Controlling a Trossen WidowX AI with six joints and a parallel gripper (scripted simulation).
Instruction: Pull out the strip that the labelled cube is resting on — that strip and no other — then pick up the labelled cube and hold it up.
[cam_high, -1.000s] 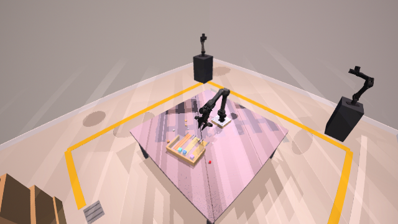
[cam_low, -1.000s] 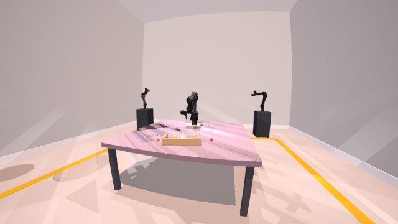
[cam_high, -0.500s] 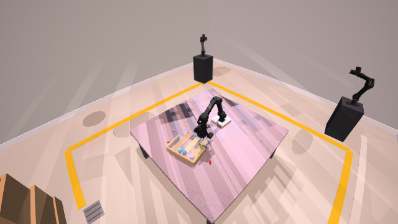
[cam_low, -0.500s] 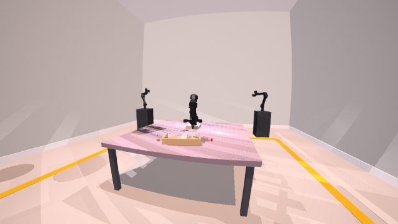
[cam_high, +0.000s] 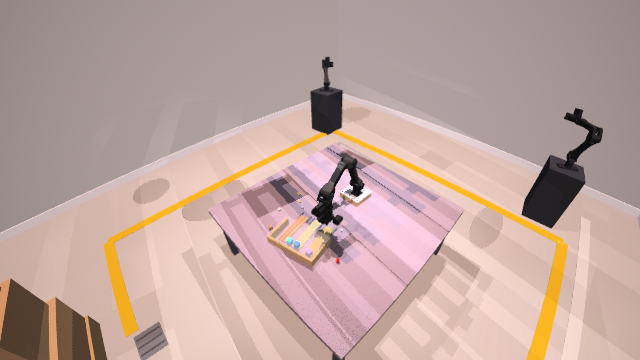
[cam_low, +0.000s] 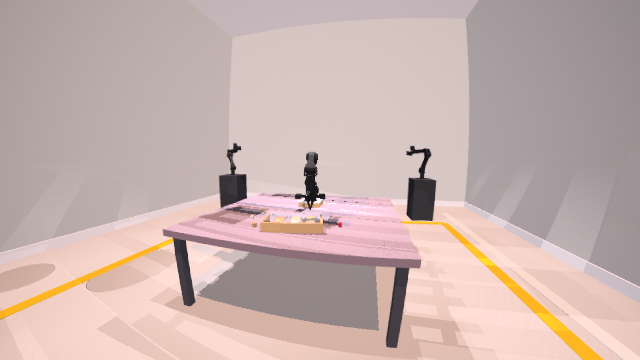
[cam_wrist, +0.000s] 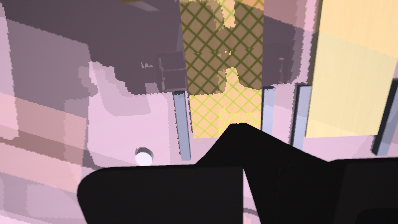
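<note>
My gripper tip is now 90 mm short of the orange cross-hatched strip, 20 mm to the right of it and 50 mm above it. From my gripper tip the other things lie so: red thing (130 mm ahead, 200 mm to the left, 50 mm below).
</note>
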